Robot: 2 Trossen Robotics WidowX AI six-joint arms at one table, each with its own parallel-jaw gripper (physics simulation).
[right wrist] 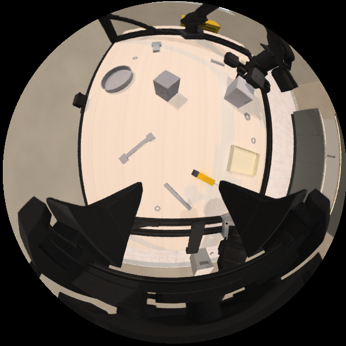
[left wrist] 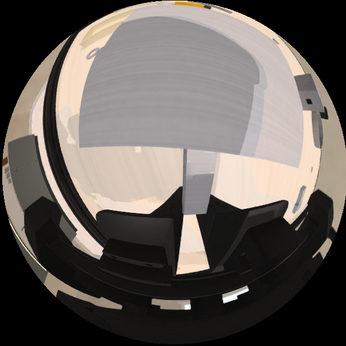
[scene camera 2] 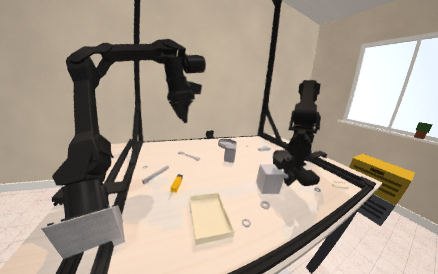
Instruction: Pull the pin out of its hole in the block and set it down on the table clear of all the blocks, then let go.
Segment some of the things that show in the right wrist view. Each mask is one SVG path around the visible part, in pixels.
My left gripper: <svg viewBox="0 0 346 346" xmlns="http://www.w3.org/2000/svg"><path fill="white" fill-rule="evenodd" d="M225 53L223 62L230 67L236 67L237 74L235 78L239 75L248 84L252 85L254 89L259 88L264 93L270 92L270 83L265 78L269 70L258 61L256 56L252 56L253 58L246 61L244 65L235 54L231 52Z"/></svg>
My right gripper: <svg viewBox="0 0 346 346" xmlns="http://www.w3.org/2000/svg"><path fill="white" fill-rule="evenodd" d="M330 200L316 188L303 202L307 189L272 198L220 180L218 190L247 257L265 252L225 270L186 277L135 275L108 267L121 268L142 197L140 181L86 206L47 197L47 207L33 196L17 212L22 243L39 272L73 292L97 298L117 309L116 313L108 313L59 292L57 298L93 324L129 338L193 343L220 338L256 324L302 288L322 261L319 252L282 280L281 276L302 263L324 240ZM147 298L155 299L157 303L185 303L185 307L160 308L147 304ZM244 287L244 290L234 293L233 297L218 301L219 296ZM51 212L57 220L53 226L49 224L52 215Z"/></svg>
A shallow tray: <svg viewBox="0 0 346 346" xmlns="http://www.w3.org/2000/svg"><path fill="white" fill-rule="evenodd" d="M231 144L226 170L256 176L260 153Z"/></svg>
